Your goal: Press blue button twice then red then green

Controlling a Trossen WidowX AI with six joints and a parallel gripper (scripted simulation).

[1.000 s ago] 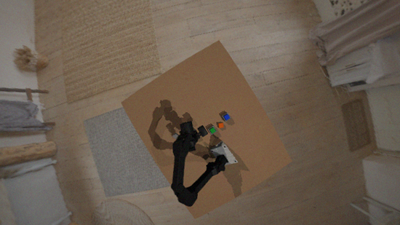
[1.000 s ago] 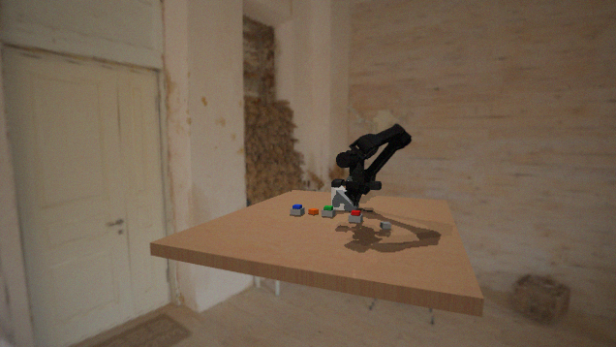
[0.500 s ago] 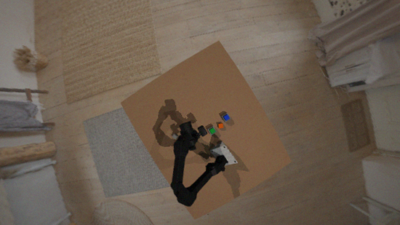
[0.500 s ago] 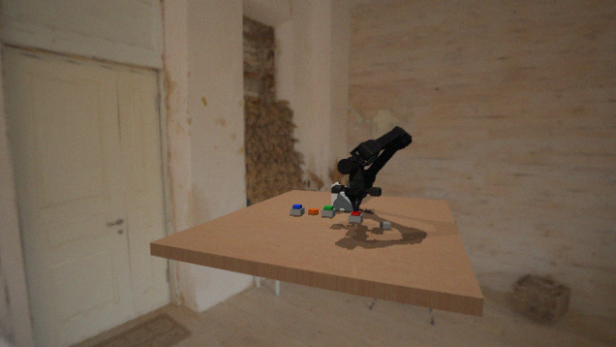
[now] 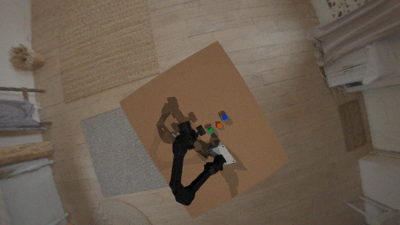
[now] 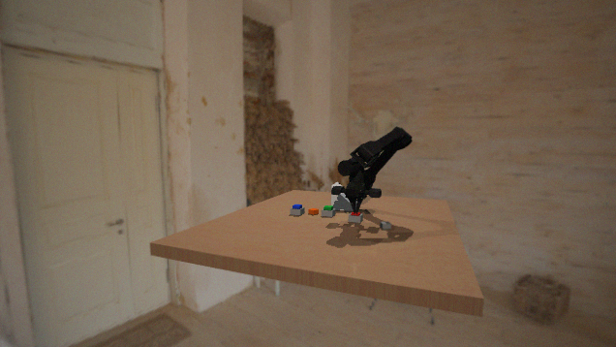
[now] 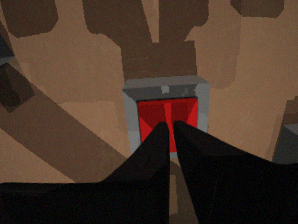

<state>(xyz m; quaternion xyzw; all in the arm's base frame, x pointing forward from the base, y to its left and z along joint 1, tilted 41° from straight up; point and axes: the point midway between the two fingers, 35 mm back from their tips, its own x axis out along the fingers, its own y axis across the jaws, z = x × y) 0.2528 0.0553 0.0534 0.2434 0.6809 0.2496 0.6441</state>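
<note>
My gripper tip is 10 mm above the red button. The rest, counted from my gripper tip: green button (50 mm behind, 120 mm to the right); then orange block (50 mm behind, 190 mm to the right, 20 mm below); then small grey block (60 mm ahead, 120 mm to the left, 20 mm below).
</note>
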